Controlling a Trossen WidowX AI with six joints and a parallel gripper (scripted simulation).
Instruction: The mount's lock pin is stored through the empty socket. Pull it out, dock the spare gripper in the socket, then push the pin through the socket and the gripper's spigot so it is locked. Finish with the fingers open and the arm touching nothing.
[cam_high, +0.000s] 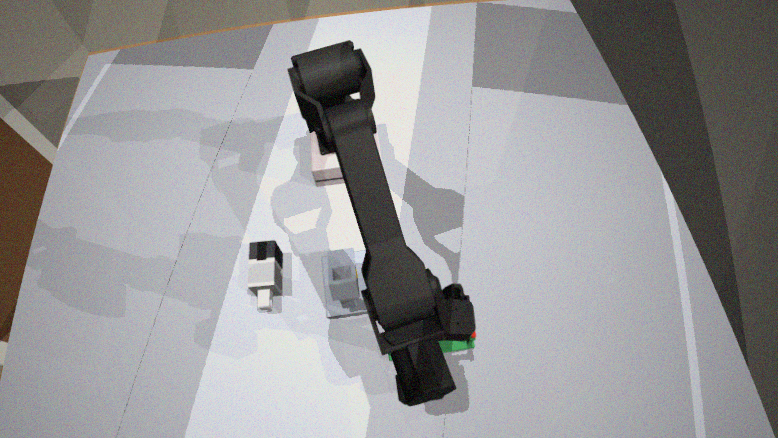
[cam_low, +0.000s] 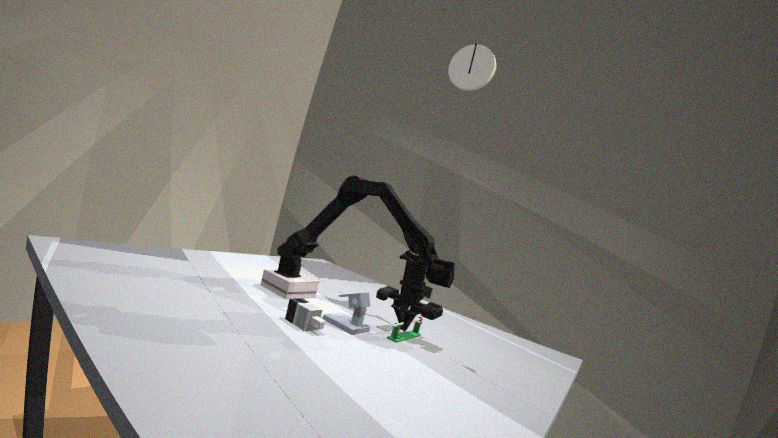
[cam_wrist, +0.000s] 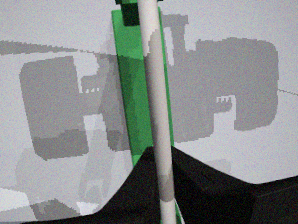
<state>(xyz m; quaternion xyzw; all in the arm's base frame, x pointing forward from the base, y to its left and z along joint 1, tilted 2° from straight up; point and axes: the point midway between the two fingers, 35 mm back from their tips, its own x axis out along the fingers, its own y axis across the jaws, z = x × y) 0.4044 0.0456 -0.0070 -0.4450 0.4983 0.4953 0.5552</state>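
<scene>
Right now my gripper tip is 20 mm to the right of the green cradle. Also, from my gripper tip: grey mount: 120 mm behind, 90 mm to the right, 30 mm above; spare gripper: 220 mm to the right, 170 mm behind.
</scene>
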